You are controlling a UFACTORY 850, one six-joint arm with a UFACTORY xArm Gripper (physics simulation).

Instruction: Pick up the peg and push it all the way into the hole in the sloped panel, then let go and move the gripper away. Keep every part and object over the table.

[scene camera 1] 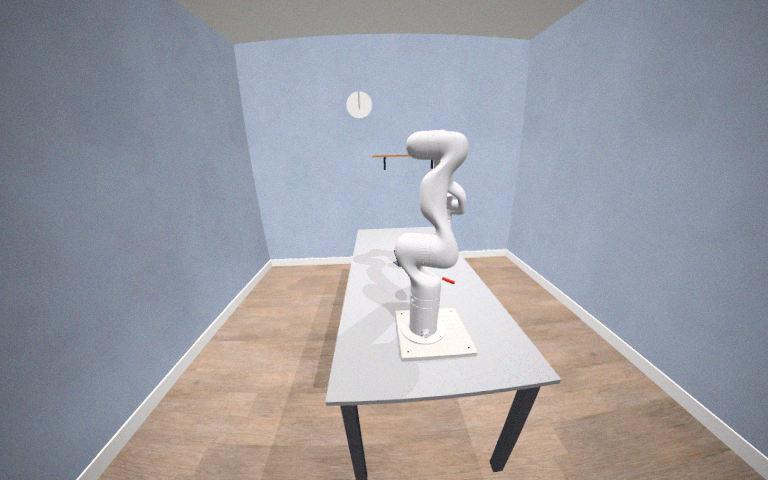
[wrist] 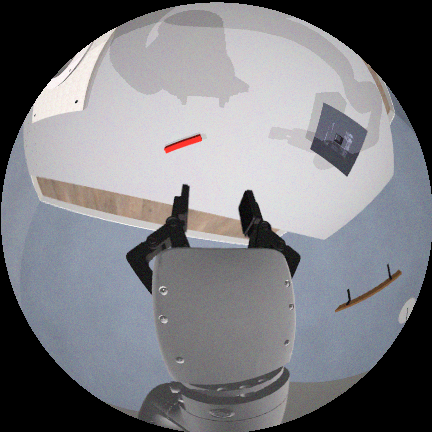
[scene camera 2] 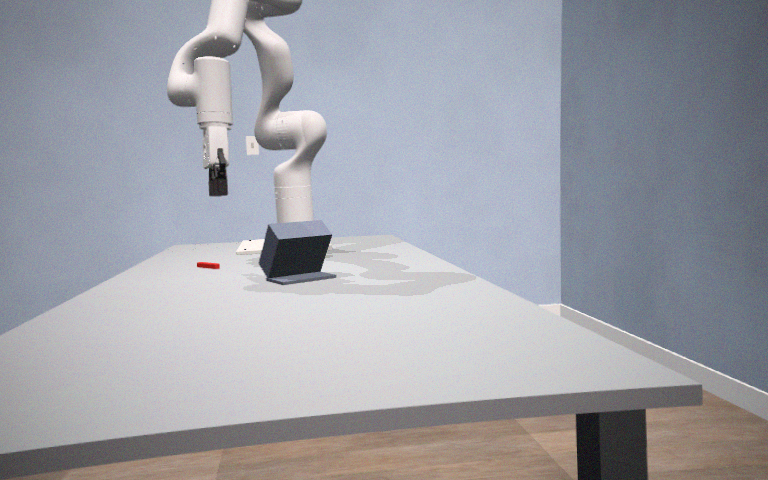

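Note:
The red peg [scene camera 1: 448, 280] [scene camera 2: 207, 265] [wrist: 183, 144] lies flat on the table. My gripper [scene camera 2: 218, 195] [wrist: 215, 195] is open and empty. It points down and hangs well above the table, with the peg beyond the fingertips in the wrist view. The dark blue-grey block with the sloped panel [scene camera 2: 295, 254] [wrist: 327, 122] stands on the table, to the right of the peg in scene camera 2 and in the wrist view. Its square hole [wrist: 339, 139] shows in the wrist view. In scene camera 1 the arm hides the gripper's fingers and most of the block.
The arm's base plate [scene camera 1: 453, 346] [scene camera 2: 246, 247] [wrist: 60, 102] is fixed to the grey table [scene camera 1: 373, 384] [scene camera 2: 351, 350] [wrist: 240, 130]. In the wrist view the peg lies between the base plate and the block. A wall shelf [scene camera 1: 390, 155] [wrist: 370, 294] hangs on the wall beyond the table.

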